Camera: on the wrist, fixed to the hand. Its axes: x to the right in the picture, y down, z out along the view.
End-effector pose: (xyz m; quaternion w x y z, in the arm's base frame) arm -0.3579 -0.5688 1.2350 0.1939 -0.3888 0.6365 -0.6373
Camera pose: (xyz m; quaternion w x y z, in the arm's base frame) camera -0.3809 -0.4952 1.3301 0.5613 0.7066 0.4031 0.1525
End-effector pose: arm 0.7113 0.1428 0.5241 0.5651 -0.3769 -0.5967 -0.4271
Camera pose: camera 0.6517 0.0388 0.4994 0.4880 -0.5420 0.4411 0.5230
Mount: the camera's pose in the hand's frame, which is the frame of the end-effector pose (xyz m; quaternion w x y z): -0.0166 -0.0942 -0.0764 0.0065 -0.0013 -0.1119 -0.9937
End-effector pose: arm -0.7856 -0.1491 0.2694 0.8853 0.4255 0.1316 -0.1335
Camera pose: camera -0.8430 -0.1435 0.1614 0.1116 0.1441 -0.3248 0.9281
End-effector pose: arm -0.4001 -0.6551 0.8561 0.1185 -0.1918 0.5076 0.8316
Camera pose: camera -0.3331 -0.6801 0.7567 0.8837 -0.4127 -0.2016 -0.0902
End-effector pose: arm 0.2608 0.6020 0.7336 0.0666 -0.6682 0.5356 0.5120
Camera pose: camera 0.3831 0.6034 0.7385 0.5683 -0.4794 -0.6686 0.0126
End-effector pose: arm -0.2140 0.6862 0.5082 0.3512 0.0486 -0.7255 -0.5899
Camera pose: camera -0.1906 0.6033 0.4212 0.6650 -0.6548 -0.0050 0.3592
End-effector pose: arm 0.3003 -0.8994 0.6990 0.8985 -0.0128 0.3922 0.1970
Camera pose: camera 0.2709 -1.0055 0.6455 0.2455 -0.3689 -0.1110 -0.8896
